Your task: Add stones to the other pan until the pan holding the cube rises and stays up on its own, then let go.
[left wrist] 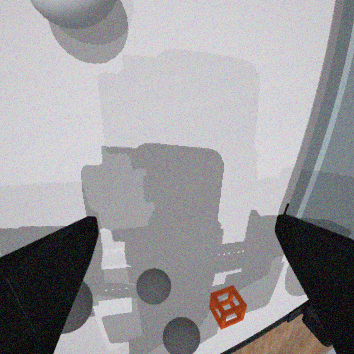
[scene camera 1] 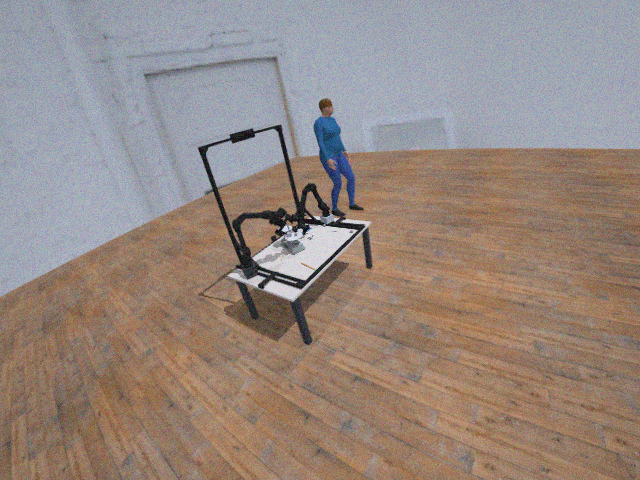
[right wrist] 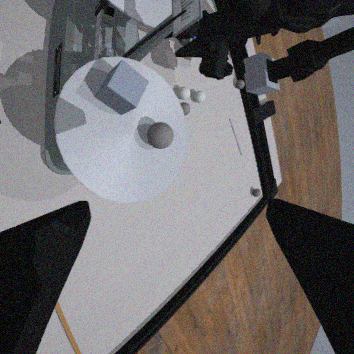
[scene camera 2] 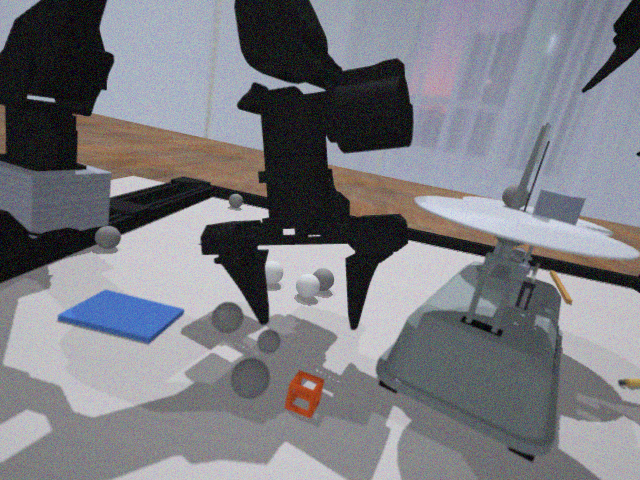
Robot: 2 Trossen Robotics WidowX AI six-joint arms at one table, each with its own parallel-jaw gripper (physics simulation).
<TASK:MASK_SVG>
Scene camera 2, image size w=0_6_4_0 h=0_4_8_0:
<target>my left gripper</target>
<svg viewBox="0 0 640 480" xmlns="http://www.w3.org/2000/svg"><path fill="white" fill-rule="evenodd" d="M264 160L265 171L258 171L259 183L266 183L269 217L262 218L262 222L260 220L246 220L206 225L200 237L202 255L218 255L217 258L214 258L214 263L221 264L242 292L259 323L265 325L269 322L269 301L265 273L269 249L258 250L258 246L348 244L355 251L354 254L345 258L348 318L351 330L356 330L369 285L378 264L393 255L393 252L399 251L408 244L406 219L401 214L363 215L350 219L350 201L336 190L332 169L328 168L327 156L290 156ZM283 229L295 229L295 234L283 235Z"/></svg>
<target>orange wire-frame cube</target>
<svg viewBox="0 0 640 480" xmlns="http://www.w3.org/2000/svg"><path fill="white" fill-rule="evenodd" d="M299 371L289 384L285 408L311 418L320 403L324 379ZM295 399L299 397L309 401L308 410L293 405ZM302 378L317 383L314 390L301 386Z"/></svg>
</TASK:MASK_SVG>
